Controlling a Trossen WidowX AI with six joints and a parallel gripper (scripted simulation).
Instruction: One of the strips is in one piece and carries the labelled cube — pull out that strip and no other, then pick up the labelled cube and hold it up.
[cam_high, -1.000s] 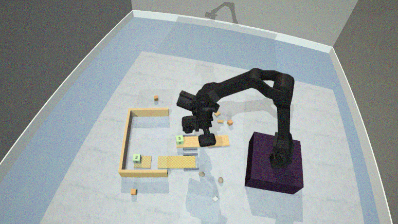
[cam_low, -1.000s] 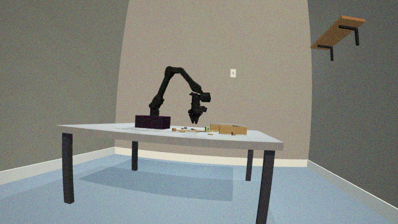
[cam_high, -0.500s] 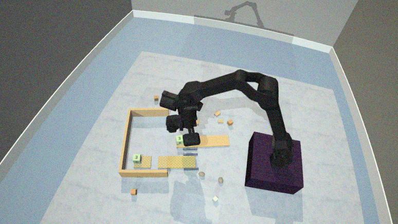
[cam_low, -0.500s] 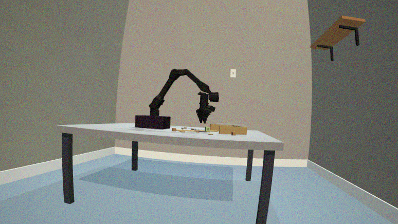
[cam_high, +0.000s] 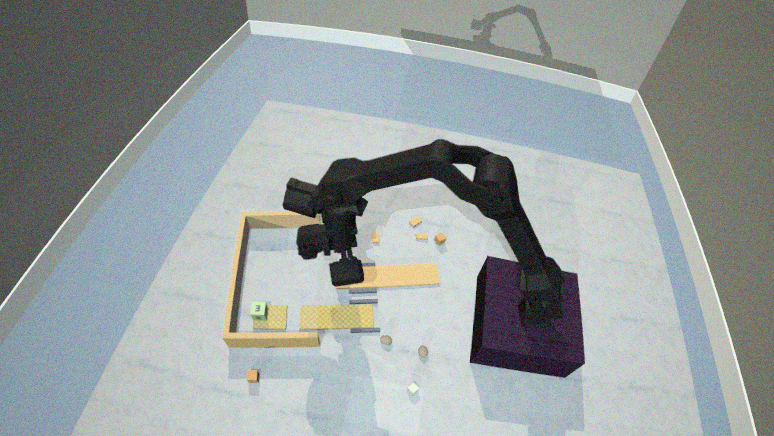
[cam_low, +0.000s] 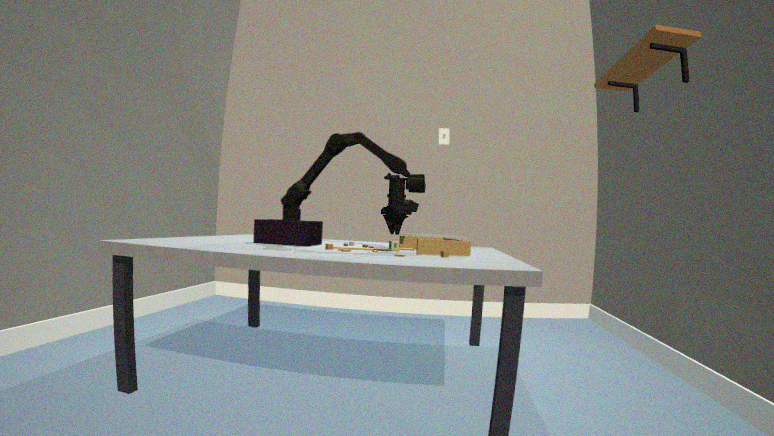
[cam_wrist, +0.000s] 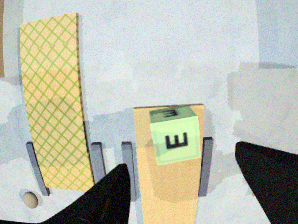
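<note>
The strip is 10 mm ahead of my gripper tip, 100 mm to the left of it and 60 mm below it. Round my gripper tip: white cube: 160 mm behind, 250 mm to the left, 50 mm below.
</note>
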